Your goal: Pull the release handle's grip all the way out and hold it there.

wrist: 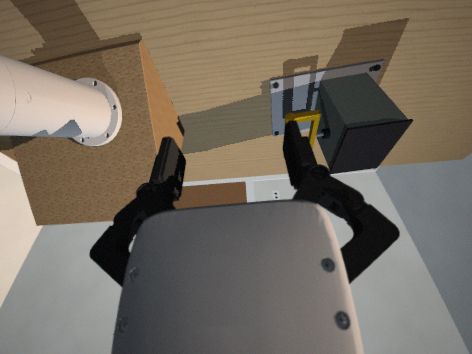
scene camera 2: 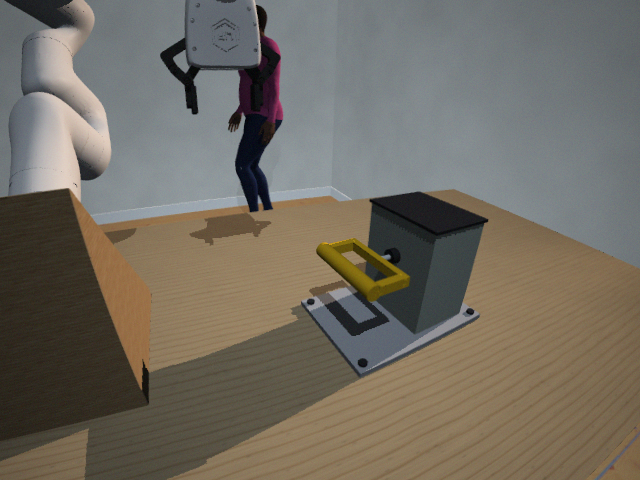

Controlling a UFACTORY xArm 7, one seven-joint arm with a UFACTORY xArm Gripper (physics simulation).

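The release handle is a yellow rectangular frame with a thick round grip bar (scene camera 2: 347,270). It sticks out level from the side of a grey-green box (scene camera 2: 445,279) (wrist: 365,107) with a black lid. A short metal rod (scene camera 2: 386,257) joins the frame to the box at a black collar. In the wrist view, part of the yellow frame (wrist: 315,127) shows behind the right finger, which hides the rest. My gripper (scene camera 2: 224,103) (wrist: 230,141) is wide open and empty. It hangs high above the table, up and to the left of the handle in the scene view, apart from it.
The box stands on a light metal base plate (scene camera 2: 356,351) (wrist: 276,107) with dark bolts at its corners, on the wooden table (scene camera 2: 516,392). A wooden block (scene camera 2: 56,310) (wrist: 75,185) carries the white arm's base at the left. A person (scene camera 2: 261,103) in a pink top stands behind the table.
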